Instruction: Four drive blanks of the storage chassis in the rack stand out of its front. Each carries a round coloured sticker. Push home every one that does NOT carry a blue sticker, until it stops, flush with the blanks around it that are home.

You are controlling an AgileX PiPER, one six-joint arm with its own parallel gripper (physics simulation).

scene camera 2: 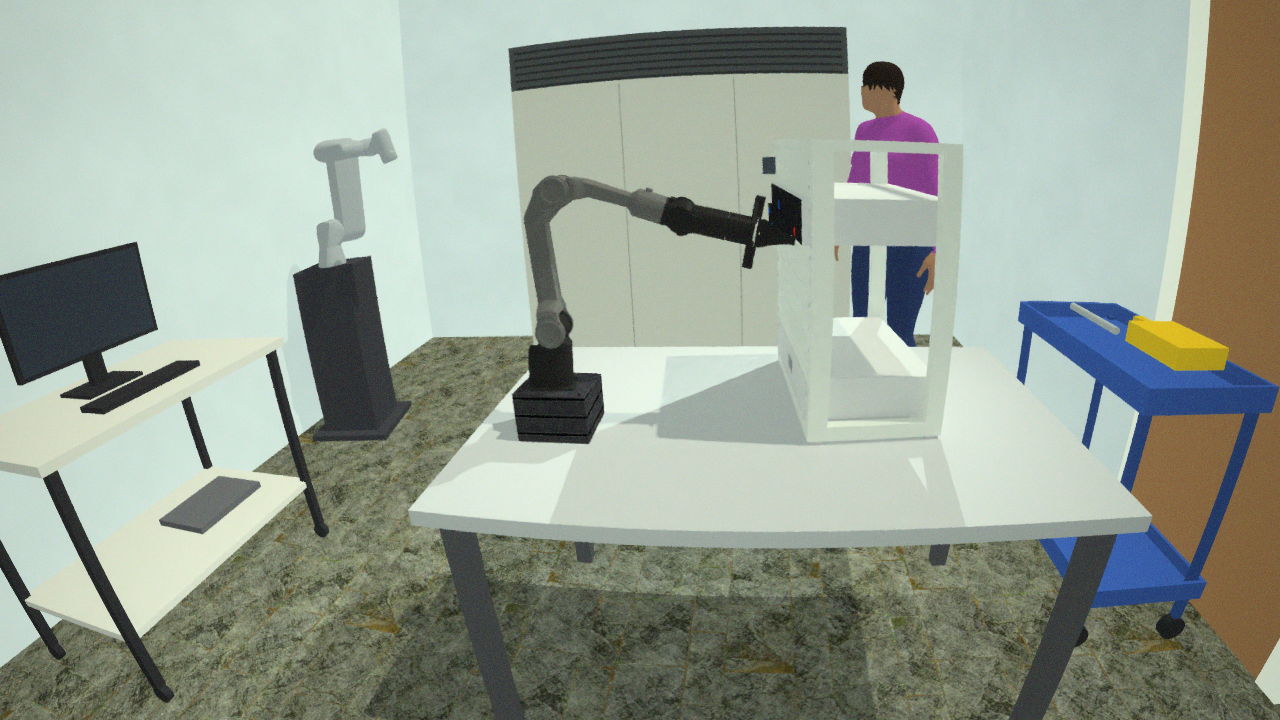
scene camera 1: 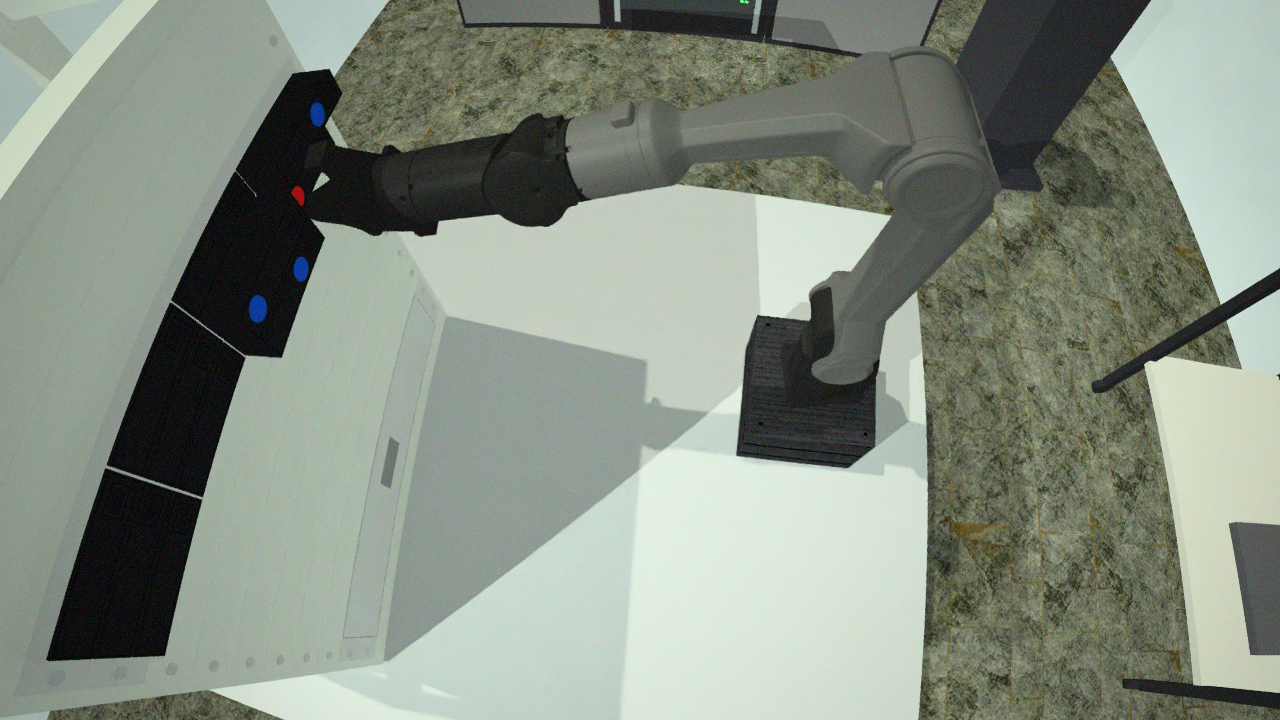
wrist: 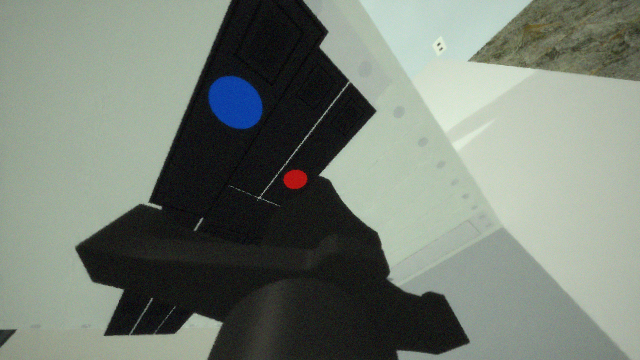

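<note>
The blank with the red sticker [scene camera 1: 298, 195] [scene camera 2: 793, 231] [wrist: 295, 179] sits in the upper part of the rack front. In the wrist view its face looks about level with the neighbour across the thin white gap; exact flushness is hard to tell. One blue-stickered blank [scene camera 1: 316, 113] [wrist: 235, 102] stands out. Two more blue stickers, a nearer one [scene camera 1: 300, 268] and a lower-left one [scene camera 1: 257, 308], show on blanks standing out in scene camera 1. My gripper [scene camera 1: 310, 213] [scene camera 2: 793, 238] [wrist: 317, 186] is shut and empty, its tip at the red-stickered blank, beside the sticker. The tip hides part of that blank.
The white rack [scene camera 2: 947, 295] stands on the white table [scene camera 1: 760, 573] [scene camera 2: 716, 501]. More black blanks [scene camera 1: 174, 398] fill the row towards the near end in scene camera 1. A blue cart [scene camera 2: 1154, 398], a person [scene camera 2: 904, 134] and a desk with a monitor [scene camera 2: 80, 304] stand away from the arm.
</note>
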